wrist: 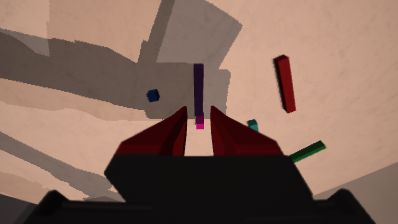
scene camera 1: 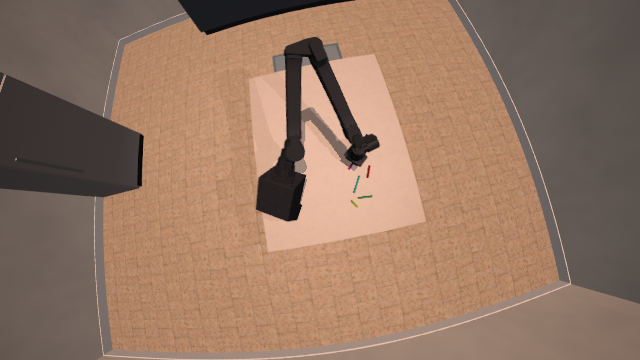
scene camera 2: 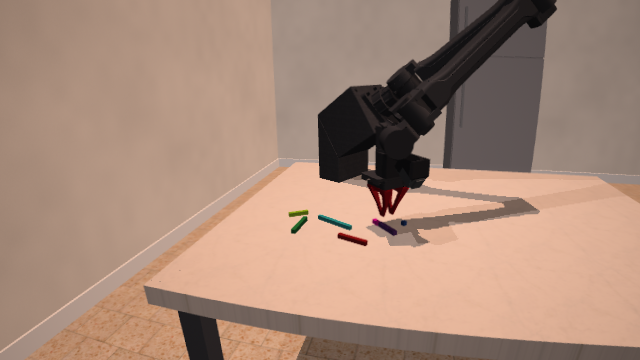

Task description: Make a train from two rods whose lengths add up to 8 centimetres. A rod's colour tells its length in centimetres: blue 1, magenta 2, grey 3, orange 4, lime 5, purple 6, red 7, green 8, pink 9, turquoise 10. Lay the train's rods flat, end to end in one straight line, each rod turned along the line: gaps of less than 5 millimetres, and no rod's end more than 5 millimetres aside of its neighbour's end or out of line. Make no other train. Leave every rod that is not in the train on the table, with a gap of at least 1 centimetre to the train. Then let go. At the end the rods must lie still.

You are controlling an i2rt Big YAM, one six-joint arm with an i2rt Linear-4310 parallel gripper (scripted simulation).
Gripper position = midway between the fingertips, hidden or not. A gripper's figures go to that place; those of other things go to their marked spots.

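A red rod [wrist: 282,64] is 16 cm from the lens; the gripper [wrist: 198,111] is 13 cm from the lens.
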